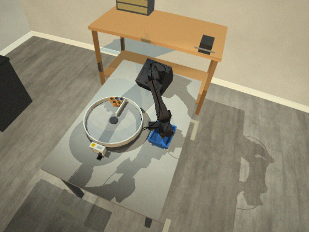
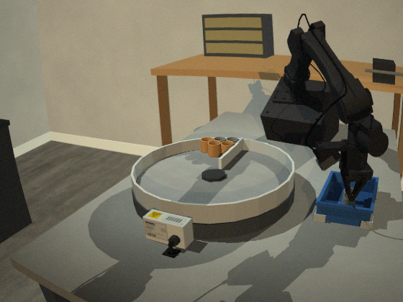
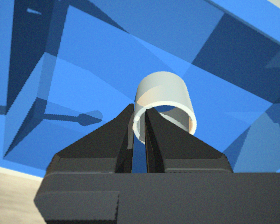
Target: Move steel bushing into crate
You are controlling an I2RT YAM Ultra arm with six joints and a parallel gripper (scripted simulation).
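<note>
My hand is 10 mm to the left of the blue crate, 10 mm past it and 10 mm above it. Round my hand: round turntable 370 mm to the right, 40 mm ahead, 20 mm above.
</note>
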